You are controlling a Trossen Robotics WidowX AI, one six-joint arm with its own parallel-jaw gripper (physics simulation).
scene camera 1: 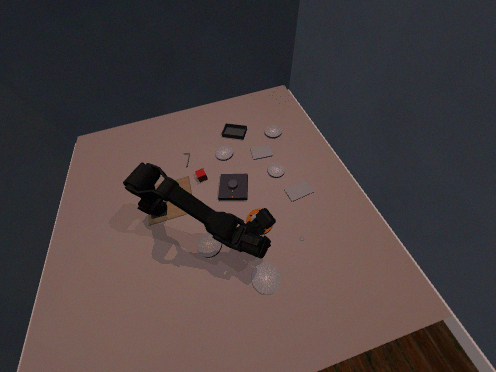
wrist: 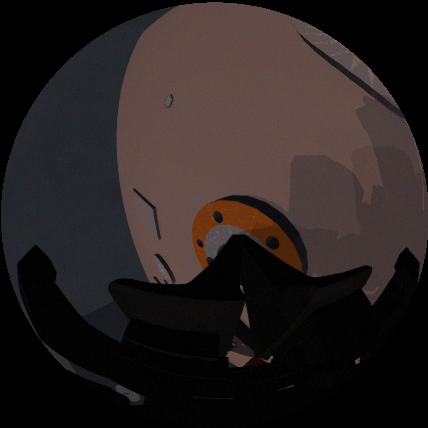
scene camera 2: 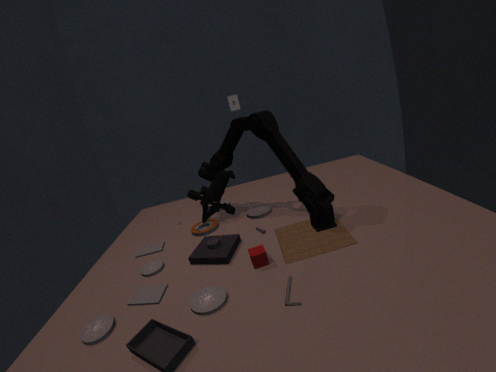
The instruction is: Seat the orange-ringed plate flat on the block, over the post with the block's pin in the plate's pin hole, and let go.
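Where they show: gripper, fingertip midpoint: (scene camera 1: 263, 226) (wrist: 237, 240) (scene camera 2: 203, 222); arm's base, origin of the base link: (scene camera 1: 159, 210) (scene camera 2: 323, 224).
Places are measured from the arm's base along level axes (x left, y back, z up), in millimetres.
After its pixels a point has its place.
The orange-ringed plate (scene camera 1: 251, 215) {x -145, y -375, z 5 mm} (scene camera 2: 197, 229) {x -166, y -425, z 8 mm} (wrist: 248, 217) {x -224, y -407, z 10 mm} lies flat on the table, a short way in front of the dark block (scene camera 1: 240, 191) {x -32, y -360, z 21 mm} (scene camera 2: 229, 246) {x 30, y -289, z 21 mm}. The block carries a round grey post (scene camera 1: 232, 183) {x 8, y -336, z 37 mm} (scene camera 2: 212, 242) {x 14, y -337, z 37 mm} on top. My gripper (scene camera 1: 261, 221) {x -206, y -407, z 13 mm} (scene camera 2: 204, 220) {x -206, y -407, z 13 mm} (wrist: 237, 240) {x -206, y -407, z 13 mm} is shut and empty. It points down, with its tips over the plate's grey middle, by the centre hole. In scene camera 1 the gripper hides most of the plate. I cannot tell whether the tips touch the plate.
A red cube (scene camera 1: 201, 174) {x 100, y -213, z 37 mm} (scene camera 2: 258, 256) {x 130, y -207, z 32 mm} stands beside the block. Several grey discs (scene camera 1: 266, 277) {x -379, y -361, z 7 mm} (scene camera 2: 208, 299) {x 228, y -335, z 8 mm} and two grey square plates (scene camera 1: 299, 190) {x -96, y -607, z 3 mm} (scene camera 2: 147, 294) {x 169, y -518, z 3 mm} are scattered around. There is also a black tray (scene camera 1: 233, 136) {x 309, y -410, z 12 mm} (scene camera 2: 150, 358) {x 371, y -443, z 0 mm}, an L-shaped key (scene camera 2: 288, 291) {x 249, y -155, z 3 mm} and a small nut (wrist: 169, 101) {x -289, y -528, z -2 mm}.
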